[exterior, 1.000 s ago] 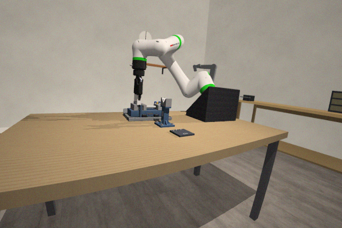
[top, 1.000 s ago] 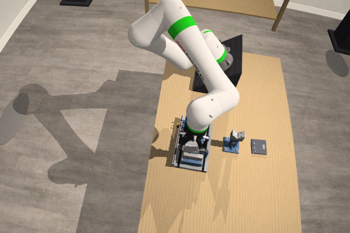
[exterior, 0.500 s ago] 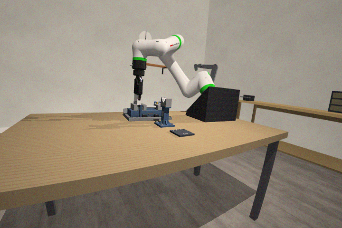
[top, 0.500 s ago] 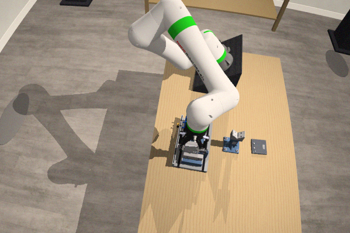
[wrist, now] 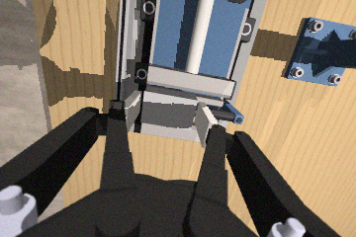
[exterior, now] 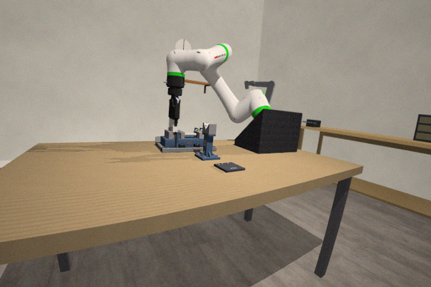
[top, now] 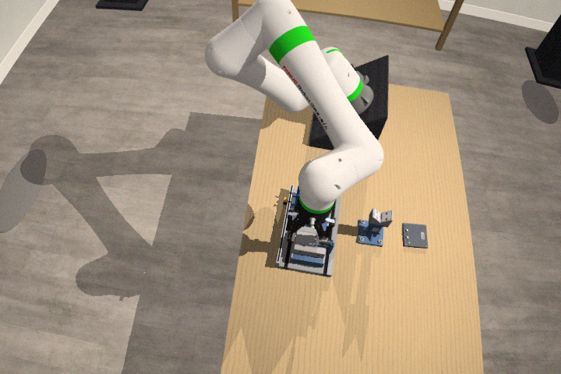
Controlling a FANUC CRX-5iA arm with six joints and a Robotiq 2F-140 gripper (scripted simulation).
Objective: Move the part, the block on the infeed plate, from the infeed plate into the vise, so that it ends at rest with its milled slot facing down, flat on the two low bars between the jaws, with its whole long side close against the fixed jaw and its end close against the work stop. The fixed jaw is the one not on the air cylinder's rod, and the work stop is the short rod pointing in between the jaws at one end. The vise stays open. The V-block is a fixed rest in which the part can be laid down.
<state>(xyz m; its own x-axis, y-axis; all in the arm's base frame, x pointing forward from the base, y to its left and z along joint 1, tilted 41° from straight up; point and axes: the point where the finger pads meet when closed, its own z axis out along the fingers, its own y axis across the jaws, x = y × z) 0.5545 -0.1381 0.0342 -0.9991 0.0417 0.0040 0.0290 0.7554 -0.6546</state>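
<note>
Right now my hand is 30 mm above the part. From my hand the other things lie so: white cylinder rod 90 mm behind, 40 mm below, 20 mm to the left; moving jaw 40 mm below, 30 mm behind, 20 mm to the left; work stop 70 mm to the left, 30 mm below.
</note>
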